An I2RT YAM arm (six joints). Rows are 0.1 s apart.
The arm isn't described. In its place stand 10 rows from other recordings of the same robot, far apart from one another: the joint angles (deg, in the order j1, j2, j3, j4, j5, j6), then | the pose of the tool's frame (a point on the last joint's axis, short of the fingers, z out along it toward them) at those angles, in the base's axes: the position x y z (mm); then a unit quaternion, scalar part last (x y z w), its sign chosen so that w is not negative.
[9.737, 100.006, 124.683, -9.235, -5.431, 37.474] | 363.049 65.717 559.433 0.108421 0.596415 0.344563 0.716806
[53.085, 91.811, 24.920, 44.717, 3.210, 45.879] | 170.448 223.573 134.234 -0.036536 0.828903 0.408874 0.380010
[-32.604, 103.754, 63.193, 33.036, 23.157, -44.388] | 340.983 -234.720 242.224 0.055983 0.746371 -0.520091 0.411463
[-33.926, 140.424, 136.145, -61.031, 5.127, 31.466] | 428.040 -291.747 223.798 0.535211 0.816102 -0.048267 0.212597
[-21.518, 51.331, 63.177, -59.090, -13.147, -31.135] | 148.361 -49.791 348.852 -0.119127 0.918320 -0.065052 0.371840
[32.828, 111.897, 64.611, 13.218, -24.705, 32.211] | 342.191 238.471 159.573 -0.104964 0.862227 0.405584 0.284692
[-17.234, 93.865, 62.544, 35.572, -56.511, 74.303] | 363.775 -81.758 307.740 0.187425 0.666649 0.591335 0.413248
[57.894, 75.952, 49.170, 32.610, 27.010, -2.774] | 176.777 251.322 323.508 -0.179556 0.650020 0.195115 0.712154
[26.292, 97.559, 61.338, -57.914, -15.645, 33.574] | 246.805 132.645 170.842 -0.067773 -0.987739 -0.100038 0.098844
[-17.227, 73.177, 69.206, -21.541, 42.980, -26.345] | 262.591 -106.831 366.003 0.132279 0.800032 -0.471961 0.345983
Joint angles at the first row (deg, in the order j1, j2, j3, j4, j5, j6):
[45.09 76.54 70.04 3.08 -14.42 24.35]
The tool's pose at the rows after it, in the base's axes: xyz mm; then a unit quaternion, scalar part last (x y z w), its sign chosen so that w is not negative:
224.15 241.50 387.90 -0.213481 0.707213 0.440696 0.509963
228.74 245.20 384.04 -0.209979 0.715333 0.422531 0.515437
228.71 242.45 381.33 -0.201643 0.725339 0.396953 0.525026
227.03 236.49 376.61 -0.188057 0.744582 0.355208 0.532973
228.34 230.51 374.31 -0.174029 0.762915 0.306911 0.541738
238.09 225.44 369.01 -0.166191 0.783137 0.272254 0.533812
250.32 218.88 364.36 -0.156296 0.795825 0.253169 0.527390
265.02 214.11 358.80 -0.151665 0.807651 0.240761 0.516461
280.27 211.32 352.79 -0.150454 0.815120 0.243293 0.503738
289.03 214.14 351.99 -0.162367 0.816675 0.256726 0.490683
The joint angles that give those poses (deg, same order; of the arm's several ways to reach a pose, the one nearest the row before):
[45.88 79.10 71.10 2.64 -11.70 22.95]
[45.97 80.33 71.72 2.11 -9.67 21.89]
[45.97 79.90 71.28 0.89 -6.60 20.66]
[45.97 78.84 70.49 -2.00 -1.86 19.17]
[45.62 78.40 70.75 -5.35 3.15 17.41]
[43.95 79.54 71.89 -8.78 4.75 16.44]
[41.66 80.77 72.68 -10.37 4.66 16.08]
[39.29 82.79 74.00 -11.77 3.43 15.64]
[37.10 85.16 75.32 -12.13 0.80 15.64]
[36.30 87.18 77.33 -12.92 -2.36 15.38]

